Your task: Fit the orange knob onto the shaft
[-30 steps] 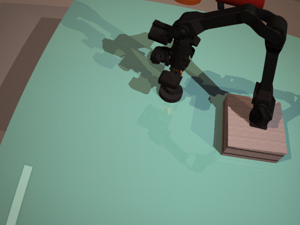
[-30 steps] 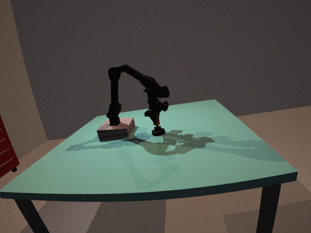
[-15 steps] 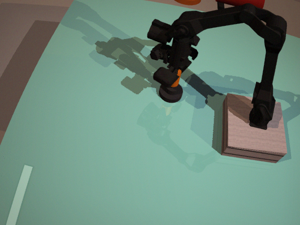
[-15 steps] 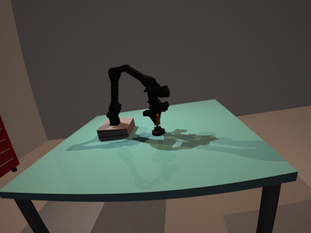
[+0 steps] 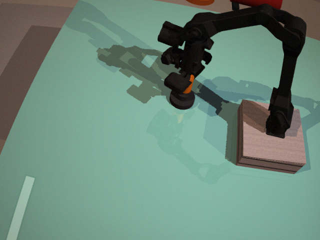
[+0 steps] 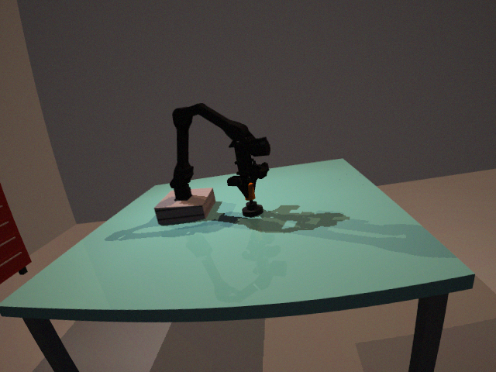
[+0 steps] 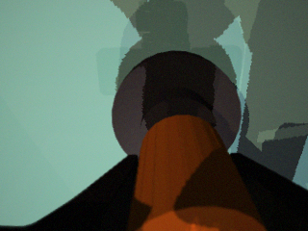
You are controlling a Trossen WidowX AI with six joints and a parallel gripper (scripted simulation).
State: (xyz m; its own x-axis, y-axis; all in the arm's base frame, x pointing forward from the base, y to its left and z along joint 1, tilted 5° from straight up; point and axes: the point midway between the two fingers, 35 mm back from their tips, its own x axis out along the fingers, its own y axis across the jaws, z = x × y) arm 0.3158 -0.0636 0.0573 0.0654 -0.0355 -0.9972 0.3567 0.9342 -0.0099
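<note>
Right now the orange knob is 2 cm above my gripper tip. Also, from my gripper tip: dark round pedestal (4 cm below).
</note>
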